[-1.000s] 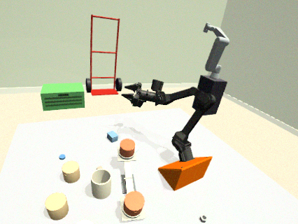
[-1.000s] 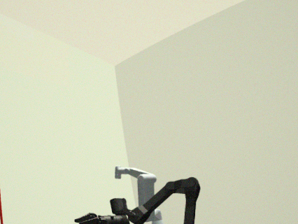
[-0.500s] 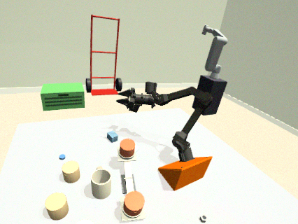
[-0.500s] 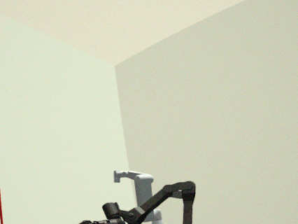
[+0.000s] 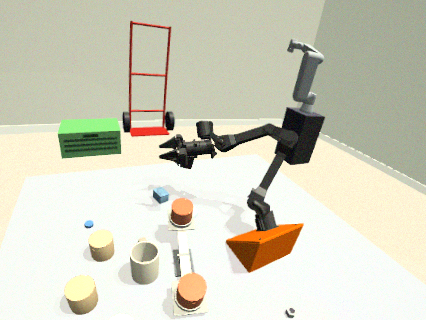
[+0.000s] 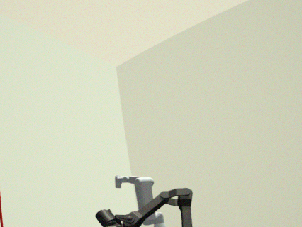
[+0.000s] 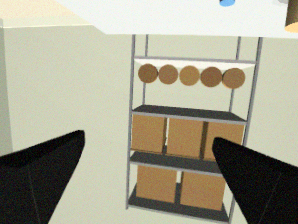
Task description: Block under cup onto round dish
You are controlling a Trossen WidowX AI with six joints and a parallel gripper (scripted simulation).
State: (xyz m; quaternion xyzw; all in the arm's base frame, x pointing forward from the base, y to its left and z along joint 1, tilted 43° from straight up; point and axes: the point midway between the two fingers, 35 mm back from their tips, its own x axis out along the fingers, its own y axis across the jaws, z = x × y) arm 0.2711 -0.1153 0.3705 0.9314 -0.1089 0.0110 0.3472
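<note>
The orange cup lies 30 mm ahead of my gripper tip, 500 mm to the left of it and 160 mm below it. From my gripper tip the other things lie so: beige mug 120 mm ahead, 350 mm to the left, 180 mm below; then pale round dish 90 mm behind, 110 mm to the left, 220 mm below; then small blue disc 270 mm ahead, 110 mm to the left, 220 mm below.
</note>
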